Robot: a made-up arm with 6 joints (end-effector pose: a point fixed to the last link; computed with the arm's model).
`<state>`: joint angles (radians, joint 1 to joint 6).
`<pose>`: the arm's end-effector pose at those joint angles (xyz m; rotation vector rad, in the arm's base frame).
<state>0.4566 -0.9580 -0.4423 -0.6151 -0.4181 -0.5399</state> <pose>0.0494 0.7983 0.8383 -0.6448 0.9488 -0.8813</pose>
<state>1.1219 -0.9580 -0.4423 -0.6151 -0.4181 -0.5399</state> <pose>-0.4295 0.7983 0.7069 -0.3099 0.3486 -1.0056</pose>
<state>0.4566 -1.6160 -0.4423 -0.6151 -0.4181 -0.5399</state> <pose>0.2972 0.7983 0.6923 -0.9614 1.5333 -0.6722</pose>
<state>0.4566 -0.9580 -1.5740 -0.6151 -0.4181 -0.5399</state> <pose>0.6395 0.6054 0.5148 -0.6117 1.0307 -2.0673</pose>
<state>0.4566 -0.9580 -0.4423 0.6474 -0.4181 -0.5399</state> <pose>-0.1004 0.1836 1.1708 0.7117 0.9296 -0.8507</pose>
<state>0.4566 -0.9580 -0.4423 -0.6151 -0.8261 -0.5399</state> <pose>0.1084 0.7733 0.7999 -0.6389 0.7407 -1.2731</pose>
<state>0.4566 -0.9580 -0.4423 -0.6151 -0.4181 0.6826</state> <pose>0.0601 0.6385 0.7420 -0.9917 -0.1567 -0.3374</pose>
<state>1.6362 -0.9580 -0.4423 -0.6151 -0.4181 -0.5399</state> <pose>-0.6825 0.7983 0.4145 -0.0438 -0.1178 -1.0461</pose>
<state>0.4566 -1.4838 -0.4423 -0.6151 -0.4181 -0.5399</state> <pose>0.2561 0.7983 0.7343 -0.8992 1.4169 -0.7217</pose>
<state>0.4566 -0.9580 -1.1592 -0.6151 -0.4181 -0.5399</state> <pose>0.4500 0.7655 0.6187 -0.6429 1.0255 -1.6280</pose>
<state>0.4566 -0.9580 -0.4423 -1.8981 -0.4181 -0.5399</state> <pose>-0.3028 0.7890 0.2049 -1.9939 0.6709 -0.6379</pose>
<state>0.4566 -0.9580 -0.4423 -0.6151 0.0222 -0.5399</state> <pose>-0.0064 0.7969 0.8964 -0.6296 1.1352 -0.4426</pose>
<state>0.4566 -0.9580 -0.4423 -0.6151 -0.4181 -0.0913</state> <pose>0.0276 0.7446 0.7948 -0.8012 0.5447 -0.6955</pose>
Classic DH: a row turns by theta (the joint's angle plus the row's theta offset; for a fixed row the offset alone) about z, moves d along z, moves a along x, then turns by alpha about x. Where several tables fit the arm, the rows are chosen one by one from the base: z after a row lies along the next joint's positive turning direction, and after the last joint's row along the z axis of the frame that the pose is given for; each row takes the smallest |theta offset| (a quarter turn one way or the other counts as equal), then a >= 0, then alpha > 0; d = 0 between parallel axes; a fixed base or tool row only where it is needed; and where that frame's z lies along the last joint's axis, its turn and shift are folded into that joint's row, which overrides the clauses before.
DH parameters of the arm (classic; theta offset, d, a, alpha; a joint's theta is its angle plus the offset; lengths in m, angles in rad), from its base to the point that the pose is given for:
base (fixed): 0 0.0796 0 1.5708
joint 1: 1.2391 0 0.3252 0
joint 2: -1.2391 -0.1721 0.0539 -1.5708
joint 3: -1.5708 0.0701 0.0034 -1.5708
joint 4: 0 -0.3758 -0.0206 1.5708
joint 5: 1.5708 0.5987 0.0358 1.5708
joint 6: 0 -0.1357 -0.1248 -1.5708
tool (fixed): 0 -0.1045 0 0

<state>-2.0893 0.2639 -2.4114 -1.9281 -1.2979 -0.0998</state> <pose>-0.1622 0.0416 -0.6200 2.1520 -0.2896 -0.4303</pose>
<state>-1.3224 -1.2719 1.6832 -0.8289 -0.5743 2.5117</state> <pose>0.8994 -0.0148 -0.1381 0.8836 -0.7131 -0.6564</pose>
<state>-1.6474 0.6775 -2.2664 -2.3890 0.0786 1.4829</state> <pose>0.1905 0.2461 -0.5693 -1.0954 2.0075 0.5854</pose>
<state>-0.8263 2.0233 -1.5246 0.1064 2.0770 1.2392</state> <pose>-0.1791 0.7109 0.4132 -0.0171 -2.4613 0.7295</pose>
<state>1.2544 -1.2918 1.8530 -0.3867 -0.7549 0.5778</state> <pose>-0.3785 -0.1861 0.7130 0.2327 -0.8763 1.0972</pose>
